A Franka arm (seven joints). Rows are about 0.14 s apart.
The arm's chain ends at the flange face. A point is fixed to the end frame.
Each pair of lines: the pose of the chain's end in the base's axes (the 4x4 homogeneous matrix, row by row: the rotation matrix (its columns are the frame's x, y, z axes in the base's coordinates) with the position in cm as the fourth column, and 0 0 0 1 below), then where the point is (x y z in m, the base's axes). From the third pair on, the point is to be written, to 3 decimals.
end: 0.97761 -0.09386 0.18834 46.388; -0.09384 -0.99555 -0.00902 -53.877; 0.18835 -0.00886 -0.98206 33.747; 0 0 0 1
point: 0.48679 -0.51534 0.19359
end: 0.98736 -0.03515 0.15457 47.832; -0.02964 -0.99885 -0.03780 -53.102; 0.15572 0.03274 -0.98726 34.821; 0 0 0 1
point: 0.49483 -0.51214 0.20280
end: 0.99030 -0.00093 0.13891 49.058; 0.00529 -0.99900 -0.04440 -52.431; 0.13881 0.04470 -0.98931 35.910; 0 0 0 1
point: 0.504 -0.507 0.213
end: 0.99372 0.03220 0.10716 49.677; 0.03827 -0.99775 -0.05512 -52.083; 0.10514 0.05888 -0.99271 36.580; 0 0 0 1
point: 0.505 -0.505 0.219
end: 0.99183 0.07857 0.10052 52.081; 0.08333 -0.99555 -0.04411 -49.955; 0.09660 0.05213 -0.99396 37.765; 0 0 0 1
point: 0.527 -0.482 0.231
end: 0.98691 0.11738 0.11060 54.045; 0.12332 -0.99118 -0.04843 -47.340; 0.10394 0.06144 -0.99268 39.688; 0 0 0 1
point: 0.547 -0.457 0.250
